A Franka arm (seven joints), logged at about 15 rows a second.
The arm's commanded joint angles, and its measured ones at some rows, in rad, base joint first. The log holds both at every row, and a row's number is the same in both.
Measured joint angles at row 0:
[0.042, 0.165, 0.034, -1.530, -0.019, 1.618, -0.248]
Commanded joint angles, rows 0 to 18:
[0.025, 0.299, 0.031, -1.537, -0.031, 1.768, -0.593]
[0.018, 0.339, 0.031, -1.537, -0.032, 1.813, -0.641]
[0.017, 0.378, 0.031, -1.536, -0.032, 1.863, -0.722]
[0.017, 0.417, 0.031, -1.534, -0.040, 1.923, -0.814]
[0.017, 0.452, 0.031, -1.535, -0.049, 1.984, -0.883]
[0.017, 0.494, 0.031, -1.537, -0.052, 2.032, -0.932]
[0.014, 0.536, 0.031, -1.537, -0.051, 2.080, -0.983]
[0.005, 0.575, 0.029, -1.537, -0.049, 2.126, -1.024]
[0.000, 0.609, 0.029, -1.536, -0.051, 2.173, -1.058]
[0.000, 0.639, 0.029, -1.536, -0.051, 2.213, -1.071]
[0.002, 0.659, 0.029, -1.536, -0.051, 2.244, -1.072]
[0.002, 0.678, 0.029, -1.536, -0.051, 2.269, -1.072]
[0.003, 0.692, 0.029, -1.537, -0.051, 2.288, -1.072]
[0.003, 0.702, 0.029, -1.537, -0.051, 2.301, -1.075]
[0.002, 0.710, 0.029, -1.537, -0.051, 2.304, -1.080]
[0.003, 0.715, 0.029, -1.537, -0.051, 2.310, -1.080]
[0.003, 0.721, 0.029, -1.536, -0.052, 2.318, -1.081]
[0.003, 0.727, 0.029, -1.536, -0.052, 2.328, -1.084]
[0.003, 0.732, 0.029, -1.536, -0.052, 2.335, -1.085]
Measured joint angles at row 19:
[0.012, 0.716, 0.021, -1.548, -0.042, 2.313, -1.063]
